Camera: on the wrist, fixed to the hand. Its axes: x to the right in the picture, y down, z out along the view.
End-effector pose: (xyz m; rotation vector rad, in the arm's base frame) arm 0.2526 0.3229 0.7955 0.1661 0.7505 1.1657
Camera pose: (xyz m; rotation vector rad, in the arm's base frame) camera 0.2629 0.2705 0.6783 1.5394 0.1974 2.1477
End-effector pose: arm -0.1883 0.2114 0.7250 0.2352 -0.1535 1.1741
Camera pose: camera -0.1052 0.2121 0.6266 0.9326 -0.7044 2.5830
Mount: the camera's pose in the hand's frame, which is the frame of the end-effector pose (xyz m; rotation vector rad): 0.0085 -0.0867 -0.0949 0.4051 -0.6093 1.4854
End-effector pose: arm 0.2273 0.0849 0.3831 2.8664 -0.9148 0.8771
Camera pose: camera 0.2311 0.1685 0.4811 -1.2554 1.8802 0.0087
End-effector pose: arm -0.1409 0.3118 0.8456 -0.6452 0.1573 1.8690
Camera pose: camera -0.0312 0.3146 0.7781 -0.5134 -0.6523 -2.8554
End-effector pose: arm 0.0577 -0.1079 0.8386 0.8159 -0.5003 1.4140
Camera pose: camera 0.1285 -0.0278 0.7667 -1.1439 1.3448 -2.3709
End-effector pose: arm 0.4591 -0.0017 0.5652 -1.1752 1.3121 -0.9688
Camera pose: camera 0.3748 -0.0334 0.6573 0.0346 1.0045 0.2372
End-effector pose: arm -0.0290 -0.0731 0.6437 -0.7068 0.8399 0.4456
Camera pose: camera -0.0199 -0.2004 0.6263 0.5648 0.7003 1.6509
